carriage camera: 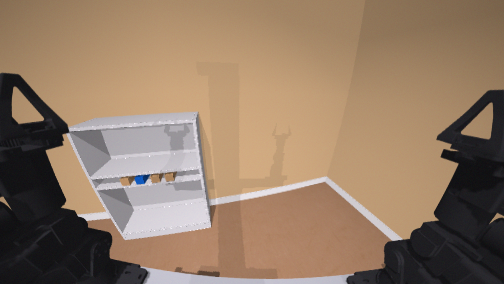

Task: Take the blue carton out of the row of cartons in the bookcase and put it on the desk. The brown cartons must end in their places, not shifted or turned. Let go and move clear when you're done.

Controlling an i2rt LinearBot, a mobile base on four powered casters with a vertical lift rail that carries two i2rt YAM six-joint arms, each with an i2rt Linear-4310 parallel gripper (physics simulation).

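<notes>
A white bookcase [145,119] stands left of the middle, against the back wall. On its narrow middle shelf the blue carton [140,179] stands in a row, second from the left. One brown carton [126,181] is to its left, and two brown cartons [155,178] [170,176] are to its right. The desk does not show. My left gripper [11,81] is at the left picture edge, open and empty, well short of the bookcase. My right gripper [494,96] is at the right picture edge, open and empty, far from the cartons.
A tan wall [300,75] rises behind the bookcase and meets another wall at the right. A white baseboard [270,189] runs along the brown floor [295,225]. Shadows of the lift rail and arms fall on the wall and bookcase. A white curved edge [250,281] shows at the bottom.
</notes>
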